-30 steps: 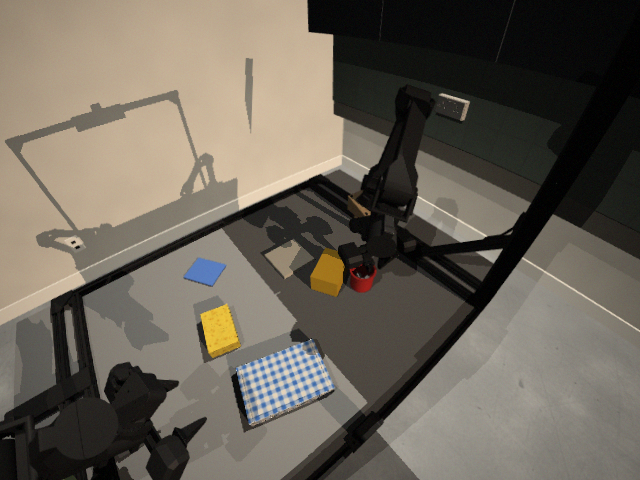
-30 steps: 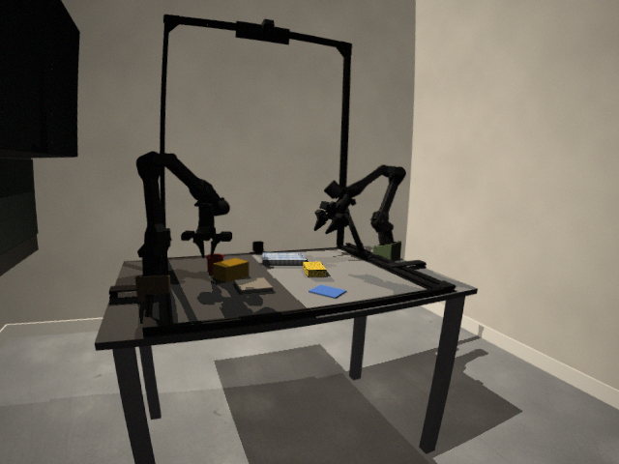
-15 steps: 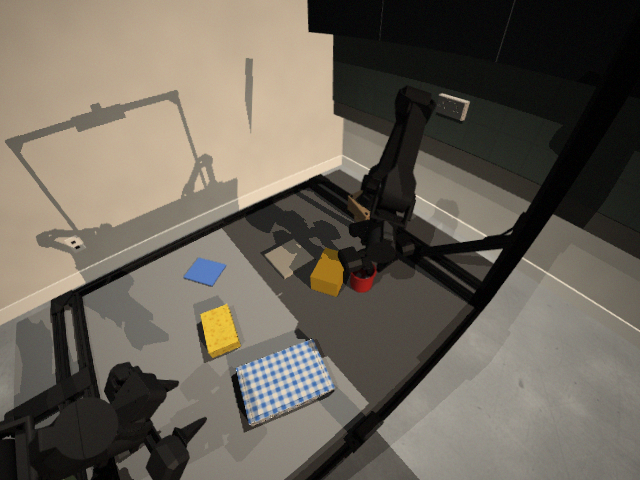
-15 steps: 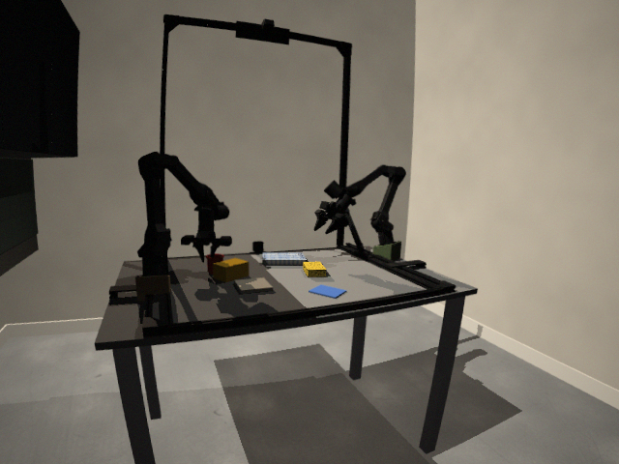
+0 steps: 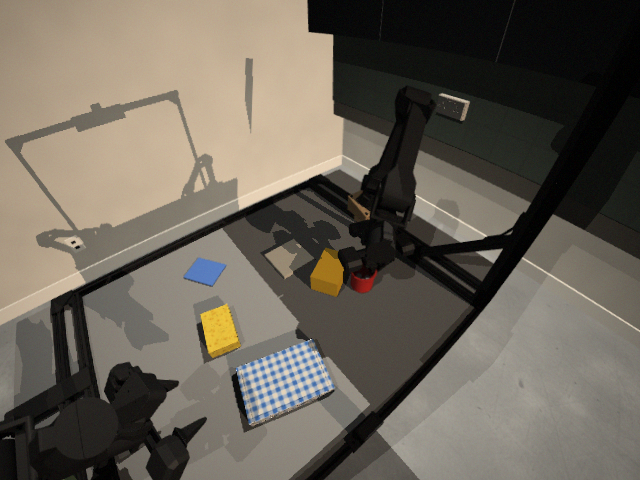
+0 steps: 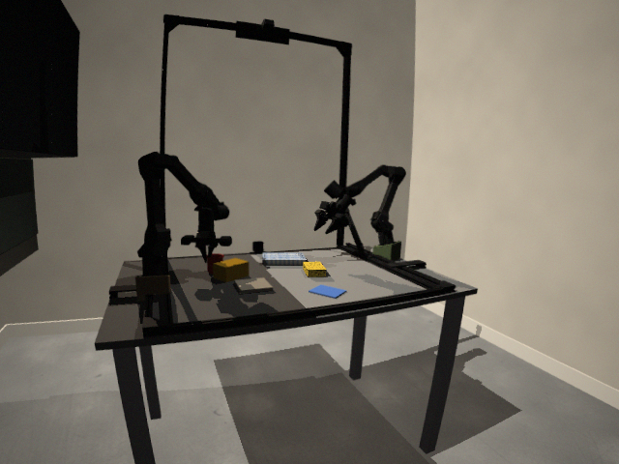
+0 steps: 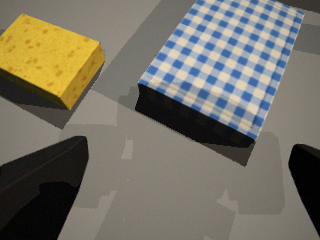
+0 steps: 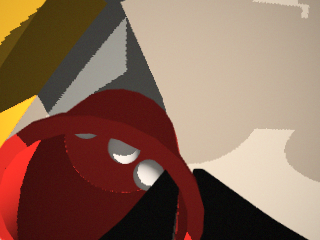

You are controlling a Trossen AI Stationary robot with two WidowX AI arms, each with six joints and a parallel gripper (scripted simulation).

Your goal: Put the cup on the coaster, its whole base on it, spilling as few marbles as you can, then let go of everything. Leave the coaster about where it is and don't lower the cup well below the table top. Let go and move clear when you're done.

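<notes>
Right now the beige square coaster is 23 cm ahead of my right hand, 8 cm to the left of it and 7 cm below it. From my right hand the other things lie so: blue-checked box 34 cm to the left, 6 cm below; then orange block 10 cm ahead, 6 cm to the left, 4 cm below; then blue coaster 39 cm ahead, 28 cm to the left, 7 cm below.
</notes>
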